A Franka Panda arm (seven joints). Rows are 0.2 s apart.
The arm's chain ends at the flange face. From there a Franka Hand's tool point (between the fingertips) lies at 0.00 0.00 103.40 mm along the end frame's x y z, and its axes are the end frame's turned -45 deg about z.
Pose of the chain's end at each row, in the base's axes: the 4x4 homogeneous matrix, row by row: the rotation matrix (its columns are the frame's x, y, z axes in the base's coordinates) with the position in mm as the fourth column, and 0 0 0 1 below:
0.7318 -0.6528 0.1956 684.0; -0.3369 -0.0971 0.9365 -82.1; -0.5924 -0.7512 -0.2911 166.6; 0 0 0 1
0.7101 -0.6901 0.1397 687.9; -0.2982 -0.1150 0.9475 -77.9; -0.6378 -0.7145 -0.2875 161.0; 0 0 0 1
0.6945 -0.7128 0.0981 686.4; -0.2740 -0.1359 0.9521 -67.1; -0.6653 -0.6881 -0.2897 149.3; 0 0 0 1
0.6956 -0.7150 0.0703 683.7; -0.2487 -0.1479 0.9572 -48.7; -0.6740 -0.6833 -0.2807 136.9; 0 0 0 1
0.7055 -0.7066 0.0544 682.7; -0.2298 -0.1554 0.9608 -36.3; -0.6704 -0.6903 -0.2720 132.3; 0 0 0 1
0.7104 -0.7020 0.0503 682.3; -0.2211 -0.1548 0.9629 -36.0; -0.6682 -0.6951 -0.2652 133.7; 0 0 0 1
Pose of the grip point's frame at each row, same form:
0.9791 0.0559 0.1956 704.2; -0.1696 -0.3069 0.9365 14.7; 0.1123 -0.9501 -0.2911 136.5; 0 0 0 1
0.9901 0.0141 0.1397 702.3; -0.1295 -0.2922 0.9475 20.1; 0.0542 -0.9562 -0.2875 131.3; 0 0 0 1
0.9951 -0.0129 0.0981 696.5; -0.0977 -0.2898 0.9521 31.3; 0.0161 -0.9570 -0.2897 119.3; 0 0 0 1
0.9974 -0.0137 0.0703 691.0; -0.0713 -0.2804 0.9572 50.3; 0.0066 -0.9598 -0.2807 107.9; 0 0 0 1
0.9985 -0.0008 0.0544 688.3; -0.0526 -0.2724 0.9608 63.0; 0.0141 -0.9622 -0.2720 104.2; 0 0 0 1
0.9987 0.0059 0.0503 687.5; -0.0469 -0.2658 0.9629 63.6; 0.0190 -0.9640 -0.2652 106.3; 0 0 0 1

